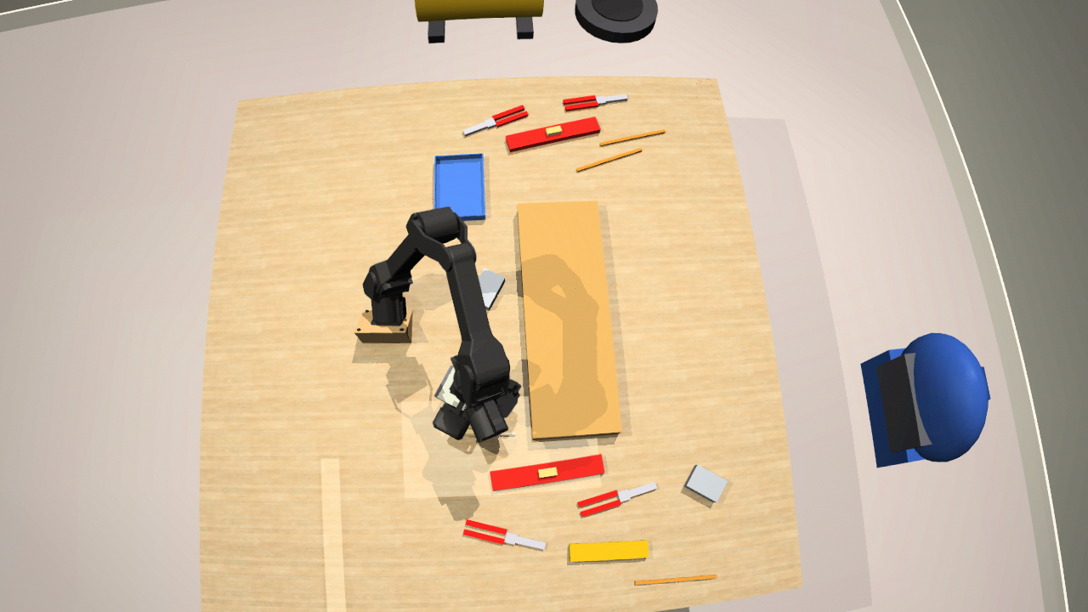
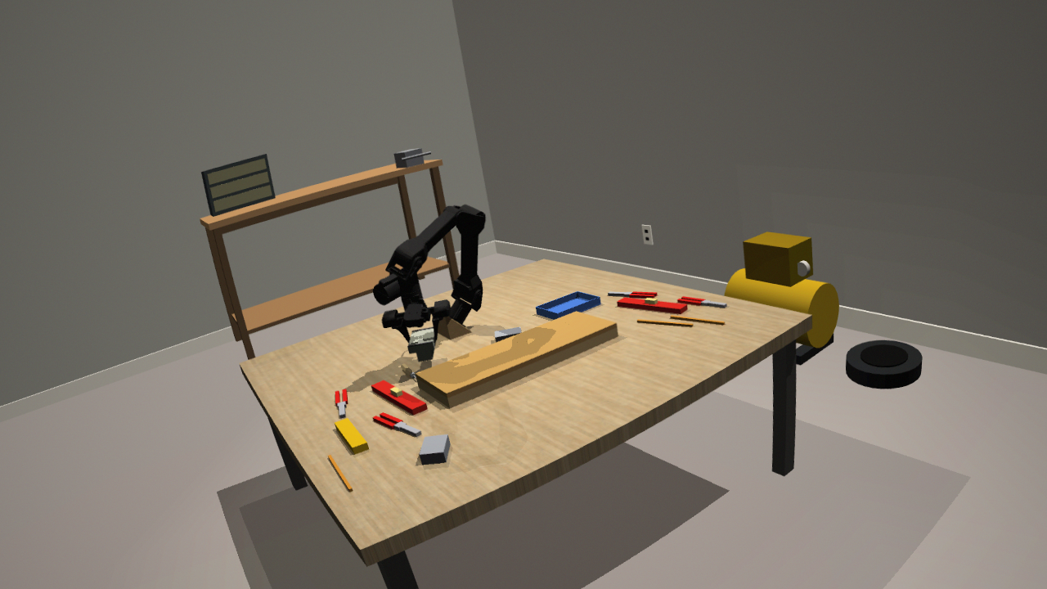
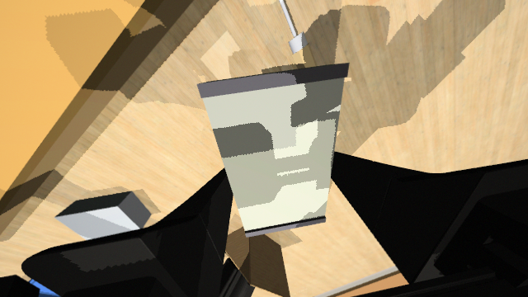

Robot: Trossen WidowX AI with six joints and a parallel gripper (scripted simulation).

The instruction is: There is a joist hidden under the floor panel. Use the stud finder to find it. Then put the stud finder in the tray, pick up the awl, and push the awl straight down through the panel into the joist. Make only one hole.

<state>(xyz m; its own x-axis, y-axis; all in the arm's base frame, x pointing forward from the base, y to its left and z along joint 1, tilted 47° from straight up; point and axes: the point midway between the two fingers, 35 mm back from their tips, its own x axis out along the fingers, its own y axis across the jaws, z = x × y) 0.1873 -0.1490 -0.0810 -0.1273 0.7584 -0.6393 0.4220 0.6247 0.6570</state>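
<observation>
My gripper tip is 70 mm to the left of the awl, 60 mm above it and 50 mm short of it. From my gripper tip the other things lie so: yellow block: 310 mm to the right, 290 mm ahead, 60 mm below; stud finder: 30 mm below, 10 mm to the left, 10 mm behind; blue tray: 490 mm to the left, 60 mm behind, 50 mm below.
</observation>
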